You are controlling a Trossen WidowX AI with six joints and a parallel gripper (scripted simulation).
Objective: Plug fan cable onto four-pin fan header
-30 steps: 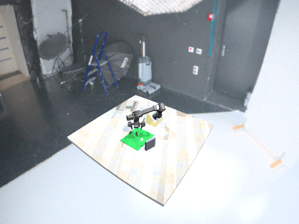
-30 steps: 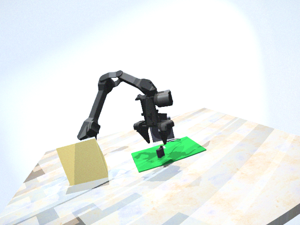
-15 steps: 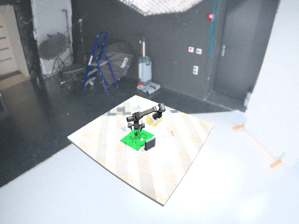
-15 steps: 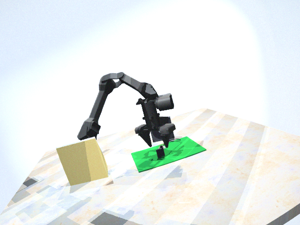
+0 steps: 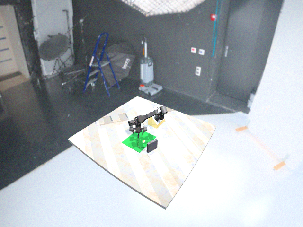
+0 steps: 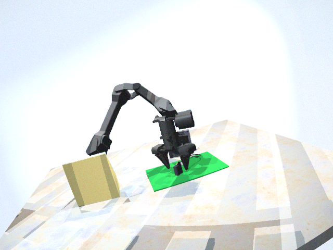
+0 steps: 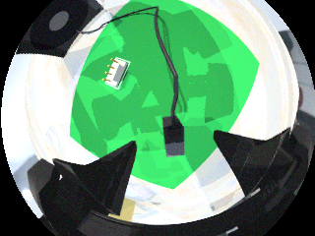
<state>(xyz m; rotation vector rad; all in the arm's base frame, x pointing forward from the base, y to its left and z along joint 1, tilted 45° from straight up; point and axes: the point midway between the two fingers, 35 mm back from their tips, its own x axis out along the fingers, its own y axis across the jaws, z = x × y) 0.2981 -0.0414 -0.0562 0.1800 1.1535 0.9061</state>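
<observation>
The dark fan plug lies 1 cm to the left of my gripper tip and 1 cm below it. Round my gripper tip: black fan 10 cm ahead, 22 cm to the left, 3 cm above; green board 4 cm ahead, 4 cm to the left, 4 cm below.
</observation>
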